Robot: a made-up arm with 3 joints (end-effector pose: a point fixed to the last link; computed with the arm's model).
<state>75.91 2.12 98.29</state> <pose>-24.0 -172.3 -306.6 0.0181 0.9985 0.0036 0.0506</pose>
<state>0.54 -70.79 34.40</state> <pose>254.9 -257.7 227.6 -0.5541 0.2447 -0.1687 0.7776</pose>
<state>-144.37 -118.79 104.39</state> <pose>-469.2 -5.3 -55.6 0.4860 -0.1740 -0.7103 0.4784</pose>
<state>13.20 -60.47 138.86</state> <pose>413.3 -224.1 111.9 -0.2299 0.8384 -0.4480 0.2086</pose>
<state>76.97 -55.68 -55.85</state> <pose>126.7 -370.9 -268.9 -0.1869 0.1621 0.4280 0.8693</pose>
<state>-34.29 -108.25 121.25</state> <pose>108.7 -55.0 506.2 -0.1717 0.4032 -0.7919 0.4252</pose>
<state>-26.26 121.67 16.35</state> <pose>212.7 378.2 166.9 0.8135 -0.0421 0.3173 0.4855</pose>
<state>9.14 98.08 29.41</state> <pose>231.3 311.4 -115.2 0.7434 0.2164 0.1329 0.6188</pose>
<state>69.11 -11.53 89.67</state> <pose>58.9 -209.1 -276.7 -0.0988 0.9779 -0.0179 0.1832</pose>
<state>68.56 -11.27 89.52</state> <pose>60.7 -208.6 -276.4 -0.0966 0.9770 -0.0179 0.1892</pose>
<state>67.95 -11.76 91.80</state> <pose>68.3 -209.4 -277.6 -0.1002 0.9792 -0.0212 0.1749</pose>
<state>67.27 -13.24 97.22</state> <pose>83.2 -212.0 -281.0 -0.1114 0.9842 -0.0298 0.1340</pose>
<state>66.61 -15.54 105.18</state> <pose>102.9 -215.9 -286.6 -0.1276 0.9883 -0.0447 0.0709</pose>
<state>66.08 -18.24 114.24</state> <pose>123.0 -220.4 -293.7 0.1447 -0.9874 0.0647 0.0028</pose>
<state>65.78 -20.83 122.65</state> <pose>139.4 -224.9 -300.9 0.1590 -0.9809 0.0861 0.0723</pose>
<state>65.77 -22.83 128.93</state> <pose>149.7 -228.6 -306.8 0.1686 -0.9722 0.1036 0.1254</pose>
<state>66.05 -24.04 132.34</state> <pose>153.7 -230.8 -310.6 0.1744 -0.9655 0.1139 0.1563</pose>
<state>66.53 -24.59 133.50</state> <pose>153.3 -231.8 -312.7 0.1776 -0.9622 0.1175 0.1699</pose>
